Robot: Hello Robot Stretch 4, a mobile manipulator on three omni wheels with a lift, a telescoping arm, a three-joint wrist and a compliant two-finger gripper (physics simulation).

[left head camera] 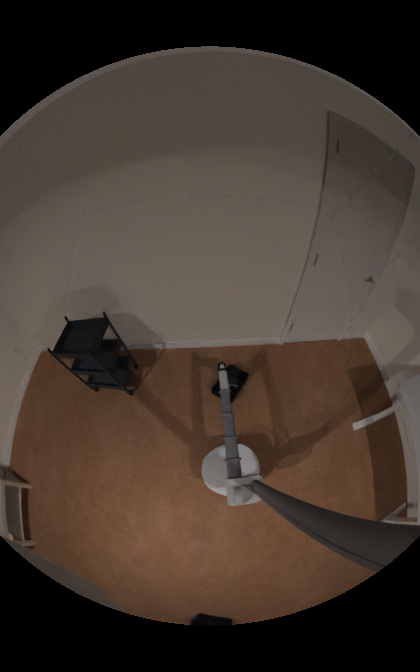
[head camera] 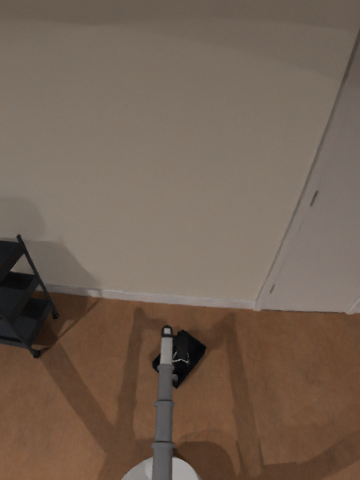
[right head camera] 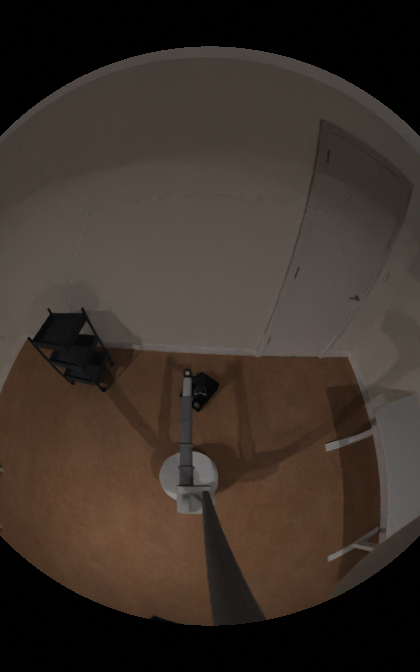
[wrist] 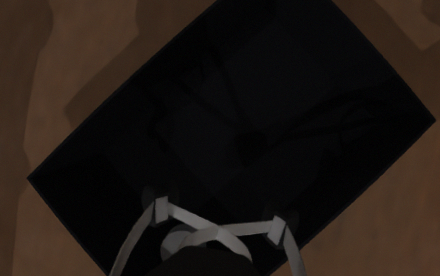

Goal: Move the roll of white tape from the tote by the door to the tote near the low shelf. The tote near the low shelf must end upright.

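Places are measured from the robot's base along level axes (x ahead, y left, z up), in millimetres.
Pixels of known places: gripper, fingertip midpoint: [head camera: 180,364] [wrist: 220,204].
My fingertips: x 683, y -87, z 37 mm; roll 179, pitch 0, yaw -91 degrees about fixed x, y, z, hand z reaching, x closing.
Observation:
Behind a point stands the place of what it marks.
A black tote [head camera: 195,350] {x 808, y -196, z -24 mm} [left head camera: 240,376] [right head camera: 211,387] [wrist: 75,185] {x 671, y 68, z 22 mm} lies on the floor near the wall, left of the door. The roll of tape [head camera: 174,377] {x 617, y -54, z -1 mm} [right head camera: 196,406] [wrist: 171,245] {x 618, y -41, z 0 mm} looks grey in the dim light and sits at the tote's near corner, partly hidden by the gripper body in the wrist view. My gripper [head camera: 181,357] [right head camera: 200,391] [wrist: 220,204] {x 683, y -87, z 37 mm} is over the tote, partly open, with its fingertips apart and the tape not between them. A dark object [left head camera: 212,620] shows in part at the bottom edge of the left head view; I cannot tell whether it is the other tote.
A black three-tier cart [head camera: 7,252] {x 1009, y 939, z 635 mm} [left head camera: 82,336] [right head camera: 60,327] stands against the wall at left. The door [head camera: 325,240] {x 1134, y -942, z 722 mm} [left head camera: 370,210] [right head camera: 350,225] is at right. A white table [right head camera: 400,440] stands at the right wall. Light-framed furniture [left head camera: 15,484] shows at the left edge.

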